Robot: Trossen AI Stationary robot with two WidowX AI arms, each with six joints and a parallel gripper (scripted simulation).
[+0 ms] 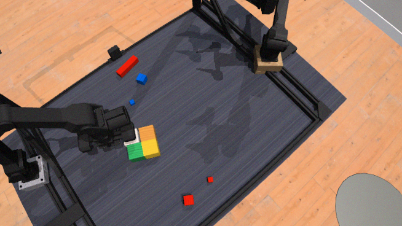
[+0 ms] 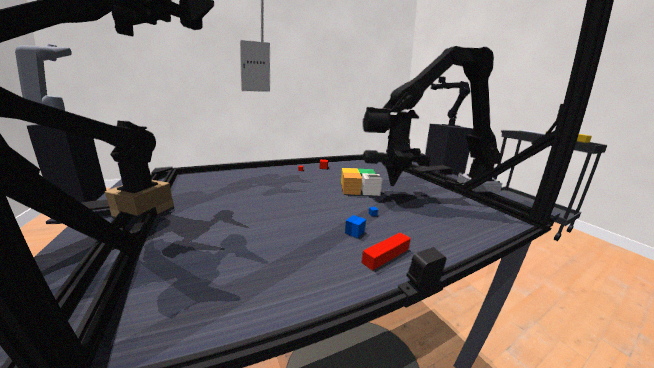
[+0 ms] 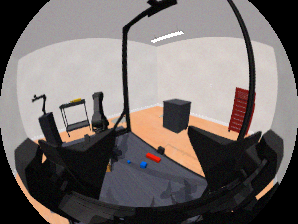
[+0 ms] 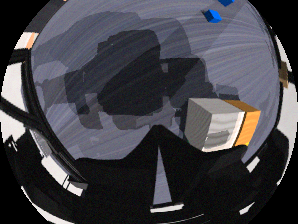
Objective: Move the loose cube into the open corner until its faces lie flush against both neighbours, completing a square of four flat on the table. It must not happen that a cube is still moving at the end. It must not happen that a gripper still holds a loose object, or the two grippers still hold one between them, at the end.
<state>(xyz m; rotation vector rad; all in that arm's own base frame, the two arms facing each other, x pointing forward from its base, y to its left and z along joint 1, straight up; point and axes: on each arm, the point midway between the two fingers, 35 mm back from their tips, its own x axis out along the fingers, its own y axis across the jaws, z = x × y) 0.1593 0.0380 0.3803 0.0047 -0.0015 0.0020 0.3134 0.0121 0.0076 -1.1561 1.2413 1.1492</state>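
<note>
The white cube lies 60 mm to the left of my right hand, 30 mm below it and 10 mm ahead of it. Also, from my right hand: green cube: 70 mm ahead, 60 mm to the left, 30 mm below; then orange cube: 120 mm to the left, 30 mm below, 30 mm ahead; then yellow cube: 110 mm to the left, 80 mm ahead, 30 mm below.
</note>
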